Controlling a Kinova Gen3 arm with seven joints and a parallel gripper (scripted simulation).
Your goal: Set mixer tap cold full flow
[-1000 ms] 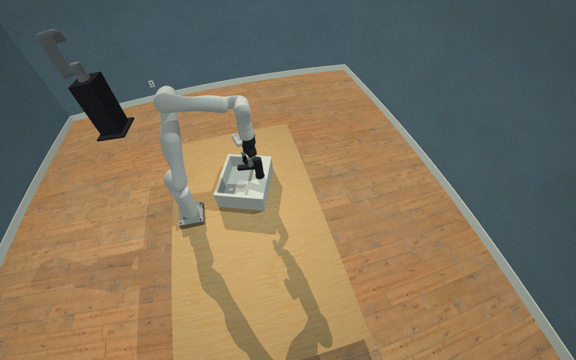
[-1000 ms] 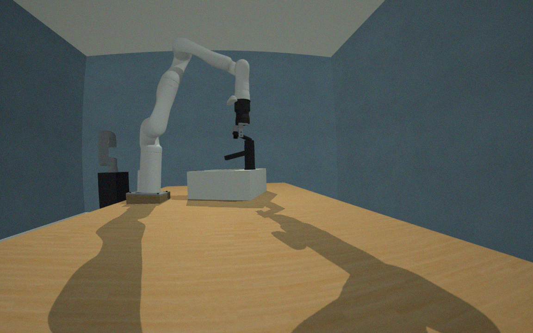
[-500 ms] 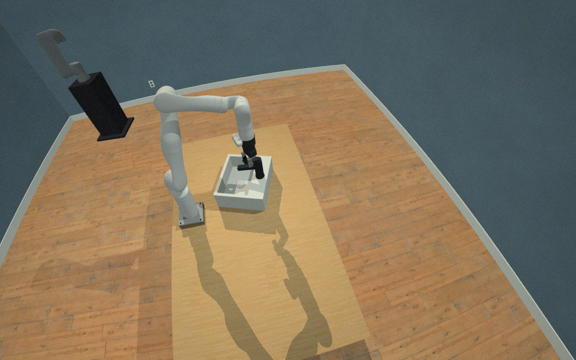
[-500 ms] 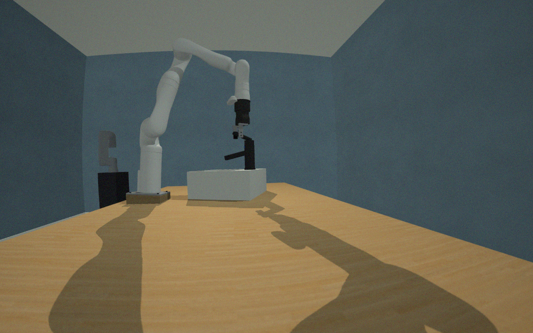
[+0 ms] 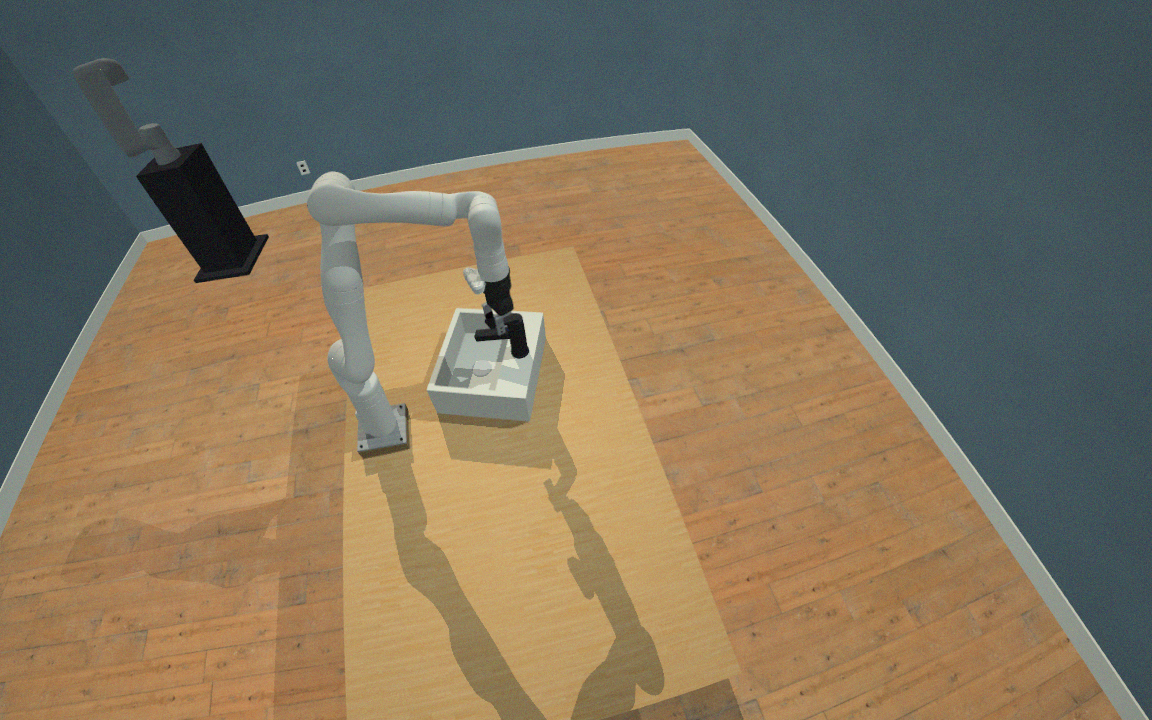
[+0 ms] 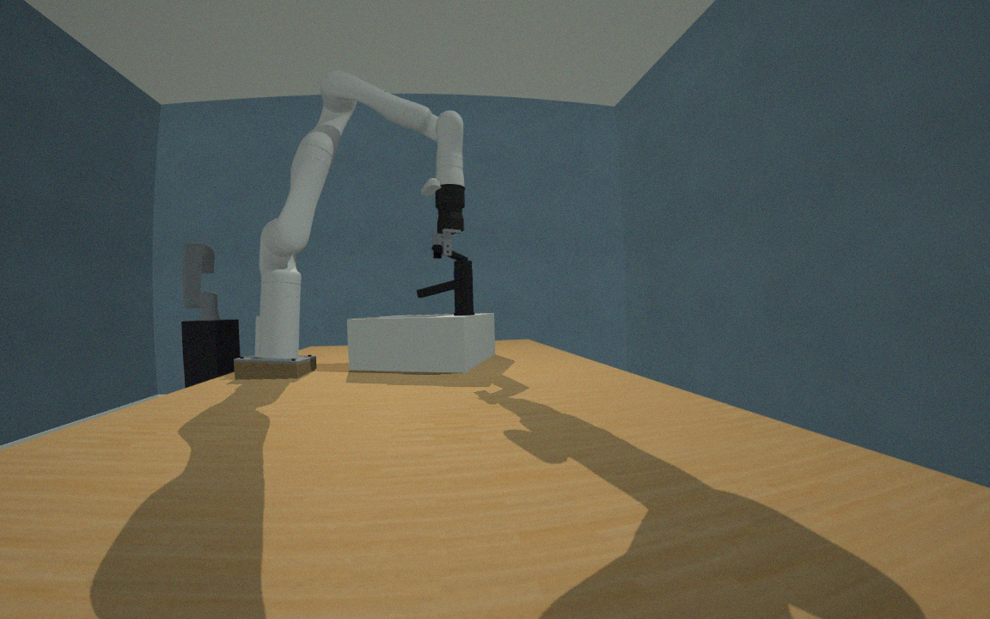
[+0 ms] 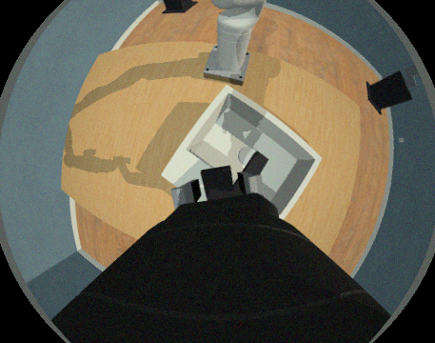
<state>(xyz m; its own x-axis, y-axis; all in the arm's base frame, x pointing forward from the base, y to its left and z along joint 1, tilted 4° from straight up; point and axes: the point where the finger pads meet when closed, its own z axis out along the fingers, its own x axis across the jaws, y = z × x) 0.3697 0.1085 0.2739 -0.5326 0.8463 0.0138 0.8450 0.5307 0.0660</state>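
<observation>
The lever lies 2 cm ahead of my hand, 1 cm to the left of it and 1 cm below it. The rest, counted from my hand: white basin (6 cm behind, 6 cm to the left, 25 cm below).
</observation>
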